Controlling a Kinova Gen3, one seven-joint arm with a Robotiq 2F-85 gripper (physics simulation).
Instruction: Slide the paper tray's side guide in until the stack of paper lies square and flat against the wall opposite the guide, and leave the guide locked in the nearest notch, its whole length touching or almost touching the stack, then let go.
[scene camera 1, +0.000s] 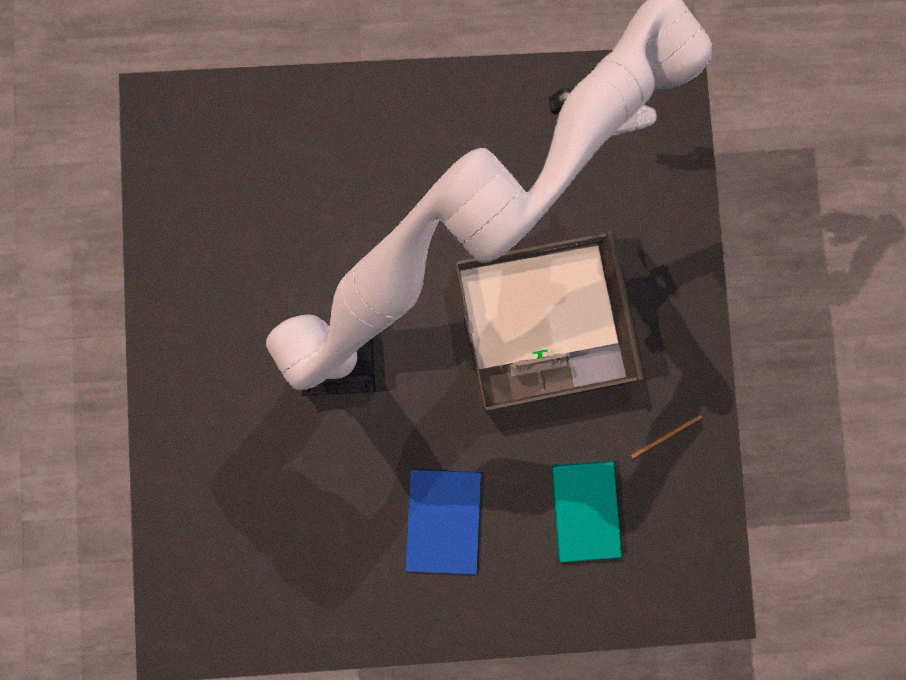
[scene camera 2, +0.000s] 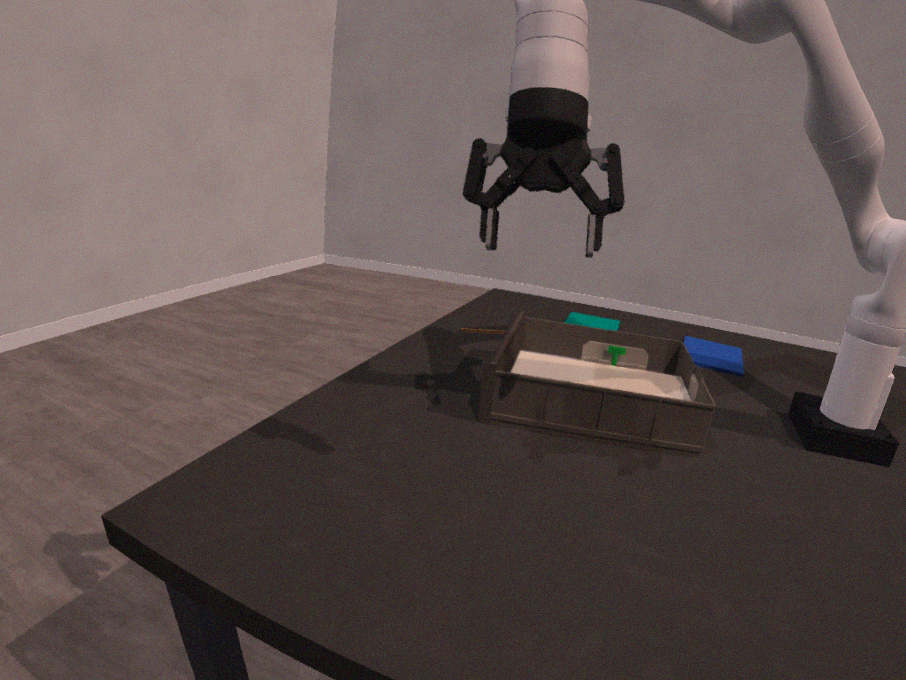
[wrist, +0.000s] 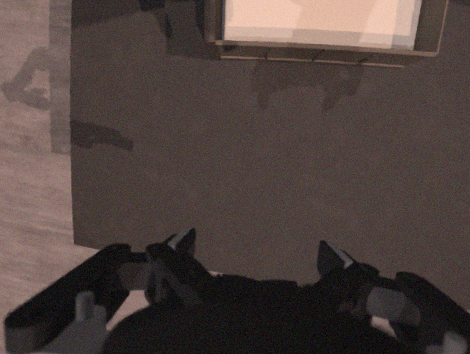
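Pixels of known places: gripper, between the fingertips: (scene camera 2: 539, 253) (wrist: 255, 248); arm's base, origin of its link: (scene camera 2: 845, 416).
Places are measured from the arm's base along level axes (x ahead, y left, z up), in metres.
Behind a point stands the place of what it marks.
The paper tray (scene camera 1: 623, 314) {x 0.579, y 0.129, z 0.041 m} (scene camera 2: 600, 417) {x 0.384, y 0.251, z -0.005 m} (wrist: 325, 48) {x 0.387, y 0.252, z 0.038 m} holds a cream stack of paper (scene camera 1: 570, 300) {x 0.479, y 0.155, z -0.004 m} (scene camera 2: 600, 374) {x 0.429, y 0.089, z -0.004 m} (wrist: 320, 20) {x 0.400, y 0.201, z -0.004 m}, which looks flat. Its far long edge in scene camera 1 runs along the wall opposite the guide; the arm partly covers that wall. The clear side guide (scene camera 1: 556, 363) {x 0.462, y 0.022, z -0.023 m} (scene camera 2: 635, 357) {x 0.385, y 0.018, z 0.017 m}, with a green tab (scene camera 1: 540, 354) {x 0.419, y 0.036, z 0.026 m} (scene camera 2: 616, 350) {x 0.417, y 0.043, z 0.030 m}, stands upright at the stack's opposite edge, touching or nearly touching it. Its notch cannot be made out. My gripper (scene camera 2: 540, 252) {x 0.429, y 0.459, z 0.236 m} (wrist: 255, 248) {x 0.429, y 0.459, z 0.236 m} is open and empty, high above the table, outside the tray beyond the wall opposite the guide.
A blue block (scene camera 1: 443, 521) {x 0.249, y -0.327, z -0.037 m} (scene camera 2: 713, 355) {x 0.246, y -0.309, z -0.038 m} and a teal block (scene camera 1: 586, 511) {x 0.547, y -0.283, z -0.027 m} (scene camera 2: 594, 321) {x 0.551, y -0.328, z -0.028 m} lie on the table beyond the tray's guide side. A thin orange stick (scene camera 1: 666, 436) {x 0.711, y -0.115, z -0.039 m} (scene camera 2: 483, 331) {x 0.742, y -0.092, z -0.042 m} lies near the teal block. The tray's walls rise above the stack.
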